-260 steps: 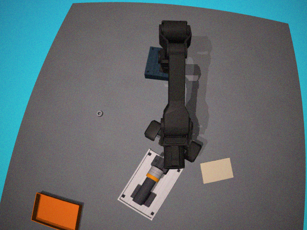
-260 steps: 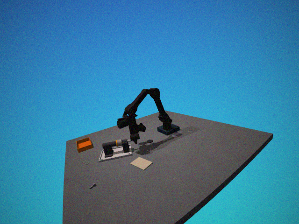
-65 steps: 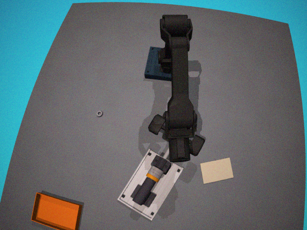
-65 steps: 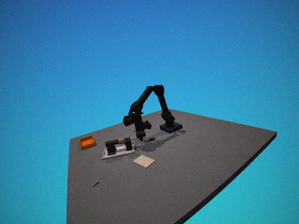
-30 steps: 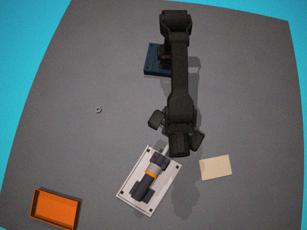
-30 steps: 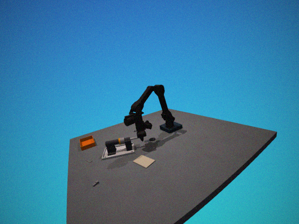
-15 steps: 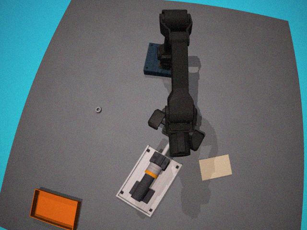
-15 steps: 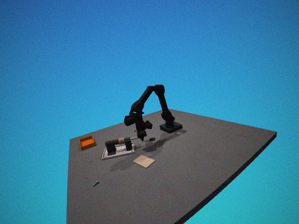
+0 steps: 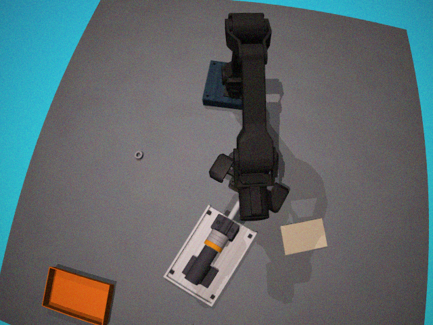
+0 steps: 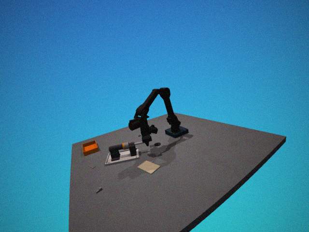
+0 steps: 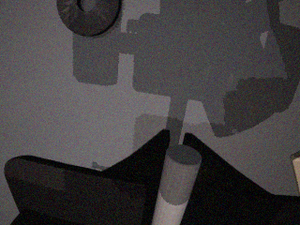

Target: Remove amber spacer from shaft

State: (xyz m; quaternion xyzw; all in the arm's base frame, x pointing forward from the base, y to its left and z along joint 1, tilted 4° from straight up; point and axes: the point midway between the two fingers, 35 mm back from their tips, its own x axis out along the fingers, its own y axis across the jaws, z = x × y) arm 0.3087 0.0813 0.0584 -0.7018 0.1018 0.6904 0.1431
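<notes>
Now: the shaft 80 mm ahead of my gripper tip, 30 mm to the right of it and 30 mm above it. Round my gripper tip: pad (170 mm to the left, 90 mm ahead, 40 mm below); grey spacer (140 mm ahead, 50 mm to the right, 30 mm above); amber spacer (160 mm ahead, 60 mm to the right, 30 mm above).
</notes>
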